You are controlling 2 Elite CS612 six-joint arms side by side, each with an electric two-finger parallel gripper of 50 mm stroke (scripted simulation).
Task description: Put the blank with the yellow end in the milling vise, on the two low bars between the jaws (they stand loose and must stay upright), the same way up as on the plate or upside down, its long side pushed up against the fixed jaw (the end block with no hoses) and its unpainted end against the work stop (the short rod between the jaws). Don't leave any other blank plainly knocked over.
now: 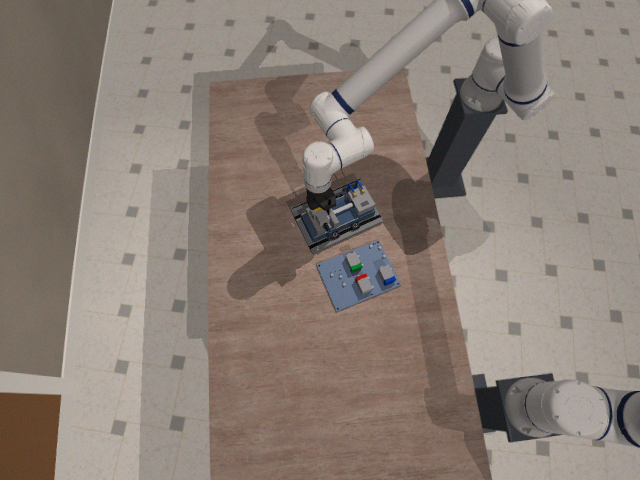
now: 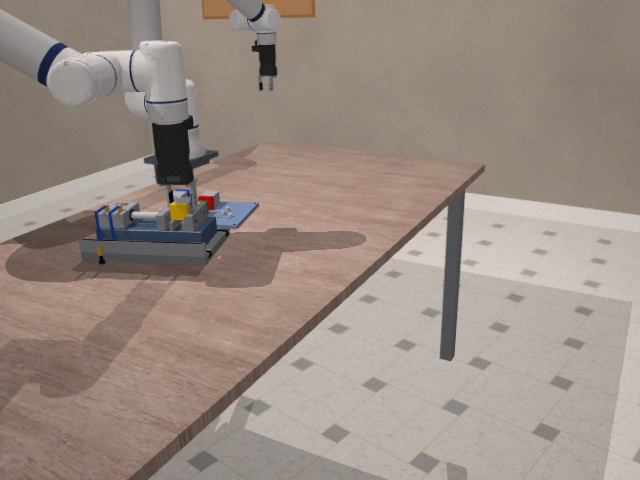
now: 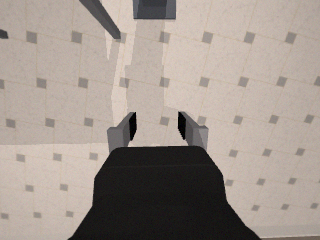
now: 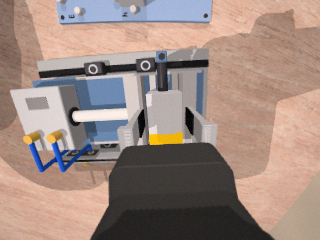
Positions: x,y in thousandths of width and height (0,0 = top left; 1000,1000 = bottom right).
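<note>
I see my left gripper (image 3: 492,502), and I see my right gripper (image 2: 285,430), with another sight of that right gripper (image 4: 514,485). There is also a yellow-ended blank (image 4: 514,456); in image 3 the blank is out of frame.
</note>
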